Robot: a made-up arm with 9 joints. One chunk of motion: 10 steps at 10 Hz.
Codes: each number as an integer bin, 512 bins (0 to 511) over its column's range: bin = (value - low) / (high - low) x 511, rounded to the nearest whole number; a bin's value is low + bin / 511 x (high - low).
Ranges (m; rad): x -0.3..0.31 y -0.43..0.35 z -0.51..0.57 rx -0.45..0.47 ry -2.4..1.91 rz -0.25..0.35
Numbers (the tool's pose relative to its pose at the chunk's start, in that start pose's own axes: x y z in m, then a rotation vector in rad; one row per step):
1: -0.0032 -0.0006 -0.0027 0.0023 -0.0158 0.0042
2: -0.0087 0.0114 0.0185 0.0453 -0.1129 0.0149
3: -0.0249 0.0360 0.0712 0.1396 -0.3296 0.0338
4: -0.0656 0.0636 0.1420 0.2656 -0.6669 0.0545
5: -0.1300 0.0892 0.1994 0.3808 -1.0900 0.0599
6: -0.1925 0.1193 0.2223 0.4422 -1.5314 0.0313
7: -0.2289 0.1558 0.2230 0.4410 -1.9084 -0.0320
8: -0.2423 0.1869 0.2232 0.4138 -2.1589 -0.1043
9: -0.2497 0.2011 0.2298 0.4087 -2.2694 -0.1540
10: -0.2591 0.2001 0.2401 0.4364 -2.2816 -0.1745
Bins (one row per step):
1: 249 281 240 251 283 216
2: 244 289 250 275 271 226
3: 230 305 275 327 245 242
4: 196 323 308 397 205 259
5: 142 340 336 461 155 264
6: 90 360 346 496 103 240
7: 60 384 347 495 58 186
8: 48 404 347 480 29 124
9: 42 413 350 477 15 82
10: 34 413 355 492 14 64

